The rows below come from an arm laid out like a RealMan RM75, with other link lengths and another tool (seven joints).
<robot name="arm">
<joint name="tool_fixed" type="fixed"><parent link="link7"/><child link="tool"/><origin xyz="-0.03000 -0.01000 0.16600" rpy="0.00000 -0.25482 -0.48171"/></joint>
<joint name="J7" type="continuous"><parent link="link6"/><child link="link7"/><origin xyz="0.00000 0.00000 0.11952" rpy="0.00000 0.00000 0.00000"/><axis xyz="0 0 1"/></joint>
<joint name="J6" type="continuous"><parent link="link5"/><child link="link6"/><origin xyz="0.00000 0.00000 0.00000" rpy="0.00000 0.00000 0.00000"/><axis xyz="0 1 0"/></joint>
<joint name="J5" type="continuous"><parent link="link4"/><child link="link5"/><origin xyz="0.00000 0.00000 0.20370" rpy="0.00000 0.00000 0.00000"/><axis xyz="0 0 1"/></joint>
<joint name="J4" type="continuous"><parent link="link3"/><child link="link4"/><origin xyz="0.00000 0.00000 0.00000" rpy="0.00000 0.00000 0.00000"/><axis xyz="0 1 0"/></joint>
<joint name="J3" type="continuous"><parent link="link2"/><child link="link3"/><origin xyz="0.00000 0.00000 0.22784" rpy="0.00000 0.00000 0.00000"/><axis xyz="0 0 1"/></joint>
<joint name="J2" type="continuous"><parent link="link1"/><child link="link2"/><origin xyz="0.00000 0.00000 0.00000" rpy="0.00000 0.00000 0.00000"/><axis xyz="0 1 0"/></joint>
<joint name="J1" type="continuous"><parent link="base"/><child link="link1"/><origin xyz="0.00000 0.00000 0.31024" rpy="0.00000 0.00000 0.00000"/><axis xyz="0 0 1"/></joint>
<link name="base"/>
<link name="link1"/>
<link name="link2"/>
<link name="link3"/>
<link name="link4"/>
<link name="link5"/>
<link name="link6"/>
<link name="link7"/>
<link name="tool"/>
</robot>
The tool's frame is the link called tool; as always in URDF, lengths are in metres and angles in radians. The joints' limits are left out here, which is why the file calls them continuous.
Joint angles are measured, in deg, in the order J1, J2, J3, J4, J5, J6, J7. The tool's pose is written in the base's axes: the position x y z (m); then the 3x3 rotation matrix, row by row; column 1 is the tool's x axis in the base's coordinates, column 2 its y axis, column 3 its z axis. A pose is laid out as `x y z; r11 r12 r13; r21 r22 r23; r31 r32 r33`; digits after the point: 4 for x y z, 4 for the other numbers.
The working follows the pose.
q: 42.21 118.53 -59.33 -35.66 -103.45 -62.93 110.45
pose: 0.1179 0.4817 -0.0489; 0.7872 -0.3691 -0.4941; -0.0942 -0.8637 0.4951; -0.6095 -0.3432 -0.7147
Where each joint sits with the arm in this pose, in the base's axes (m; each line is computed from the numbers above, not from the rounded line before):
J1: 0.0000 0.0000 0.3102
J2: 0.0000 0.0000 0.3102
J3: 0.1483 0.1345 0.2014
J4: 0.1483 0.1345 0.2014
J5: 0.2088 0.3273 0.1756
J6: 0.2088 0.3273 0.1756
J7: 0.1753 0.3817 0.0746
the tool: 0.1179 0.4817 -0.0489

